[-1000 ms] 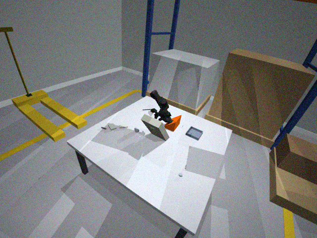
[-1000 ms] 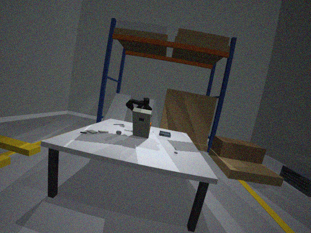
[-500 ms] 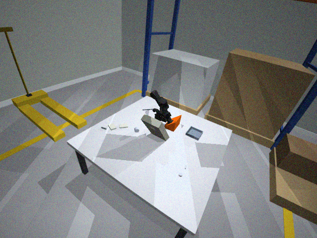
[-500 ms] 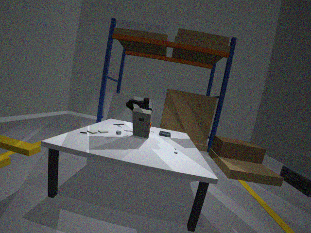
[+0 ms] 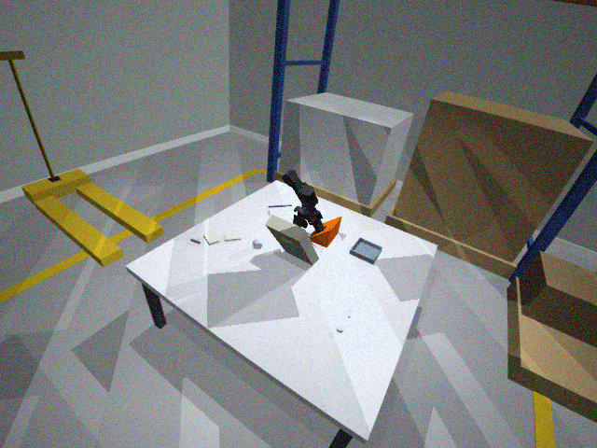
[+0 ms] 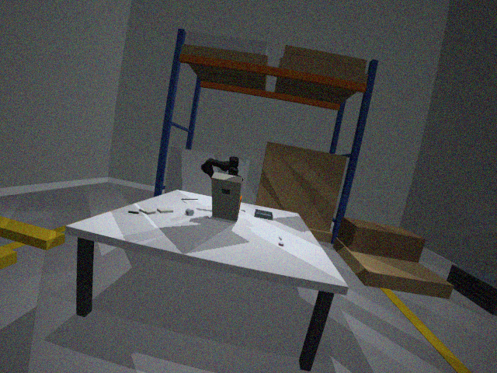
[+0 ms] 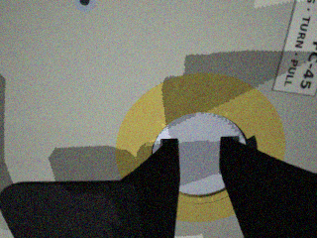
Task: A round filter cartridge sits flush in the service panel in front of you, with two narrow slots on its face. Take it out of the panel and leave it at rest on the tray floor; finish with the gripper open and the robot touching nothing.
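Right now the round grey filter cartridge is 10 mm below my gripper tip and 10 mm ahead of it. From my gripper tip the other things lie so: pale service panel 80 mm below, 40 mm behind; then dark tray 360 mm behind, 340 mm to the left, 240 mm below.
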